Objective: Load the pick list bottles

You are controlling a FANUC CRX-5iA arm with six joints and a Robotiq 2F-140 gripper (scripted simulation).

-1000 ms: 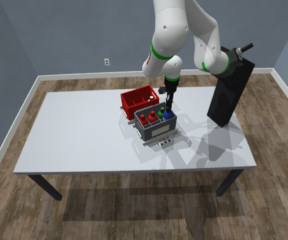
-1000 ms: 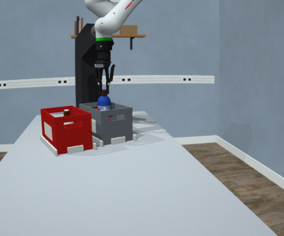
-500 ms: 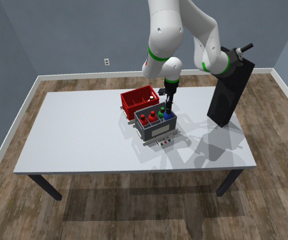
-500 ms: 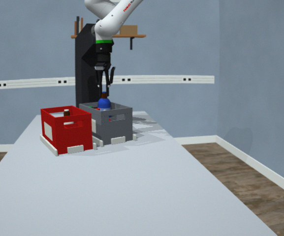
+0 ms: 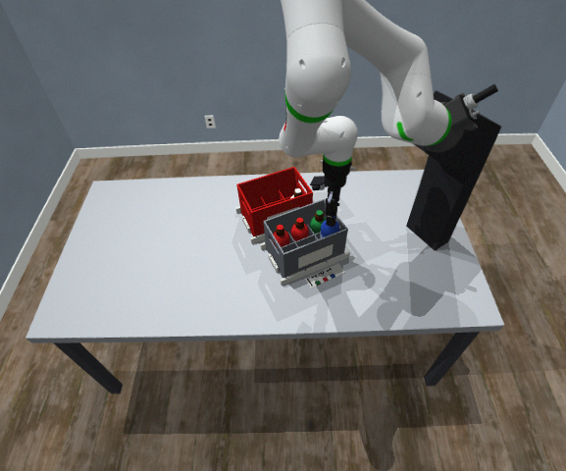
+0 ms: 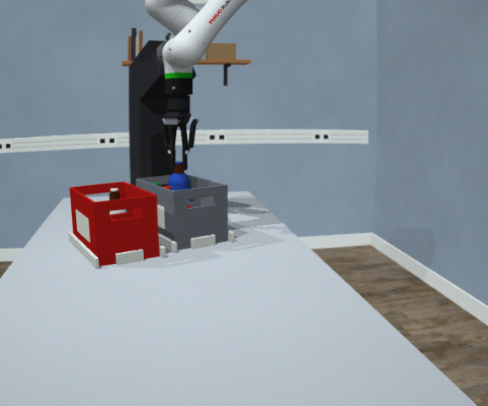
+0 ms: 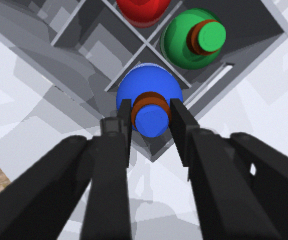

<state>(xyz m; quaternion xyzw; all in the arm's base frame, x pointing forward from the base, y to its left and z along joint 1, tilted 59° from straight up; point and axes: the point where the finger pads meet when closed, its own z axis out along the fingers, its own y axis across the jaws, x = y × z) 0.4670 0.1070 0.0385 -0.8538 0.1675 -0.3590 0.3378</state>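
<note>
Now: the blue-label bottle 8 cm below my hand. The rest, counted from my hand: red bottle 12 cm ahead, 14 cm below; grey crate 9 cm ahead, 3 cm to the left, 15 cm below; green-label bottle 6 cm ahead, 7 cm to the right, 14 cm below.
</note>
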